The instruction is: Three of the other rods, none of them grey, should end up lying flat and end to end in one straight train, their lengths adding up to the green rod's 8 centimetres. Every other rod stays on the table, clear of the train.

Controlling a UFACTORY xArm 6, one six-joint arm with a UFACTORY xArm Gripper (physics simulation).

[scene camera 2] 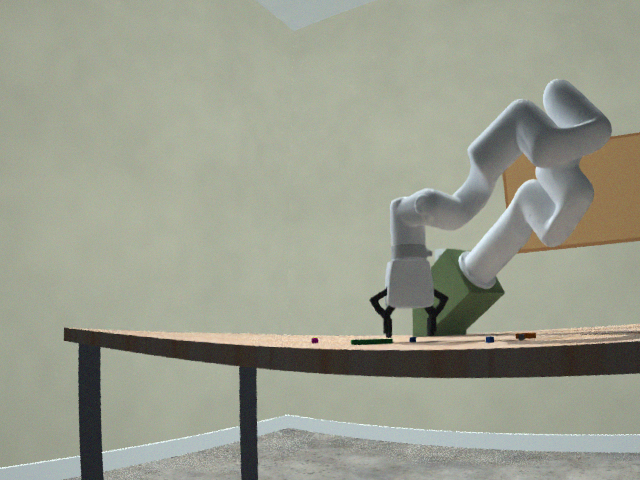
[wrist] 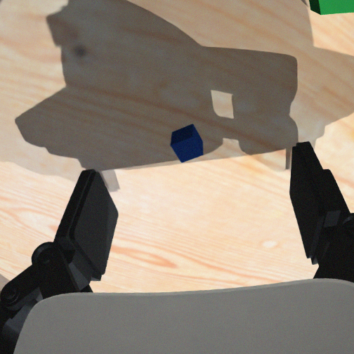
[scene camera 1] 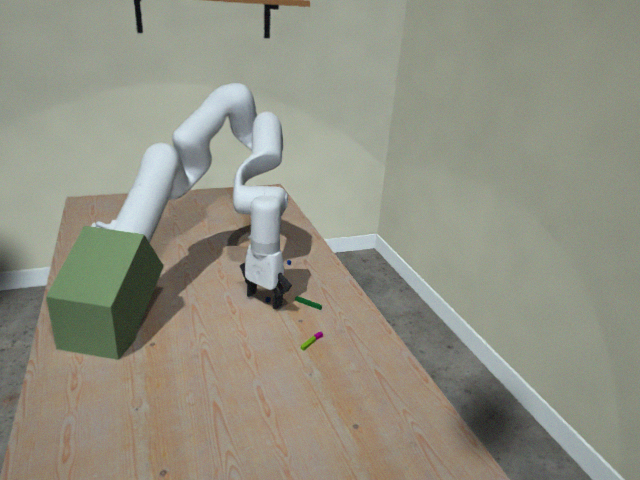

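Seen in the pictures: gripper, between the fingertips: (scene camera 2: 410,336) (scene camera 1: 264,300); arm's base, origin of its link: (scene camera 2: 476,270) (scene camera 1: 125,246).
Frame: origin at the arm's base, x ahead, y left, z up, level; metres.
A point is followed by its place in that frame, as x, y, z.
My gripper (scene camera 1: 264,300) {0.340, 0.024, -0.167} (scene camera 2: 409,335) {0.340, 0.024, -0.167} (wrist: 196,180) is open, low over the table, with a small blue rod (scene camera 1: 267,299) {0.347, 0.035, -0.169} (scene camera 2: 412,339) {0.353, 0.042, -0.172} (wrist: 187,144) between and slightly beyond its fingertips in the wrist view, untouched. The green rod (scene camera 1: 308,303) {0.459, 0.021, -0.170} (scene camera 2: 372,341) {0.463, 0.030, -0.171} (wrist: 335,6) lies flat beside the gripper. A lime rod (scene camera 1: 309,343) {0.456, -0.154, -0.168} and a short magenta rod (scene camera 1: 318,335) {0.479, -0.123, -0.168} (scene camera 2: 314,340) {0.487, -0.111, -0.171} lie end to end, seemingly touching, in scene camera 1. Another blue piece (scene camera 1: 288,262) {0.404, 0.246, -0.169} (scene camera 2: 489,339) {0.411, 0.253, -0.171} lies behind the gripper. An orange rod (scene camera 2: 526,335) {0.292, 0.271, -0.171} and a grey piece (scene camera 2: 521,337) {0.348, 0.285, -0.172} lie farther right in scene camera 2; the arm hides them in scene camera 1.
The large green block (scene camera 1: 85,289) {-0.039, -0.169, -0.019} (scene camera 2: 449,315) {0.049, -0.064, -0.119} under the arm's base stands on the wooden table (scene camera 1: 206,413) {0.243, -0.369, -0.177} (scene camera 2: 206,338) {0.604, -0.378, -0.177}. The table's long edge runs beyond the green and magenta rods in scene camera 1. The arm's shadow falls across the blue rod in the wrist view.
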